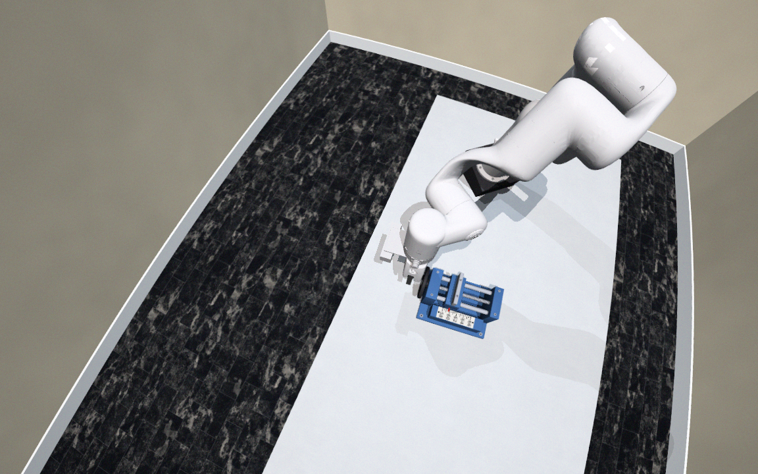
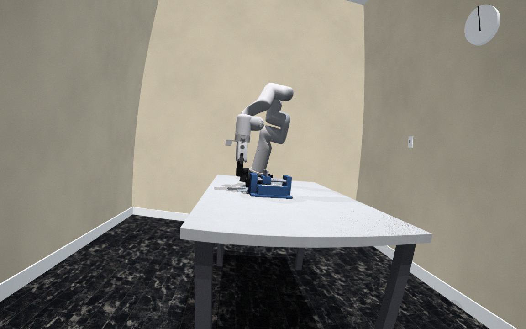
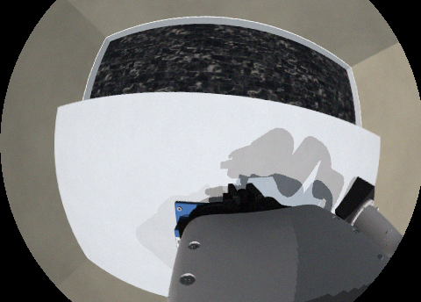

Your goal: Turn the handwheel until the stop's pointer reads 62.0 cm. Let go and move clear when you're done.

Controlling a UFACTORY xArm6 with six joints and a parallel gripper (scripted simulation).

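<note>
Now: hand 40 mm short of the stop, 130 mm to the right of it and 10 mm above it. Also, from my hand: handwheel: 10 mm ahead, 20 mm to the left, 10 mm below.
</note>
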